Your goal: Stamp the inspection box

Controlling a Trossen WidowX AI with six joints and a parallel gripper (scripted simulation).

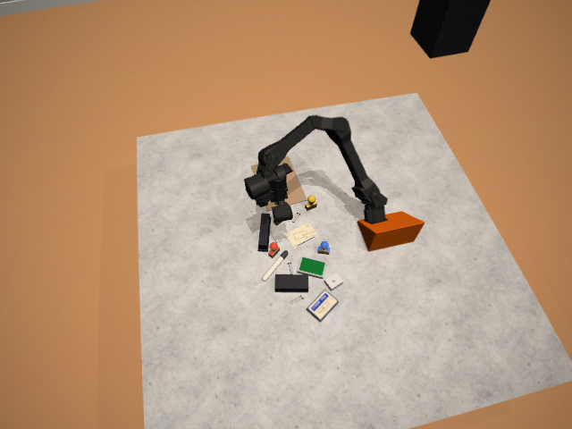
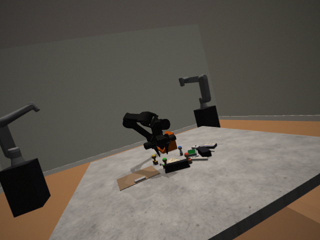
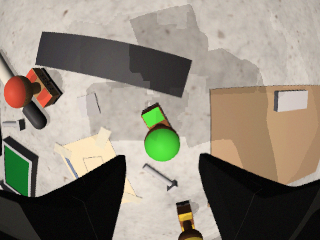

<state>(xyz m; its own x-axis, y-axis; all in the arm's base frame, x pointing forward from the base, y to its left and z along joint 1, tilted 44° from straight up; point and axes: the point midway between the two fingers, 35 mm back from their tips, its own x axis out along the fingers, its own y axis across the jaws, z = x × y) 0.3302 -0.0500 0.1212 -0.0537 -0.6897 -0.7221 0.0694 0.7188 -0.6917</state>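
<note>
Right now my gripper tip is 60 mm above the green-knobbed stamp. From my gripper tip the other things lie so: cream card (60 mm behind, 80 mm to the left, 80 mm below); then red-knobbed stamp (50 mm ahead, 120 mm to the left, 60 mm below); then black bar (70 mm ahead, 40 mm to the left, 70 mm below).
</note>
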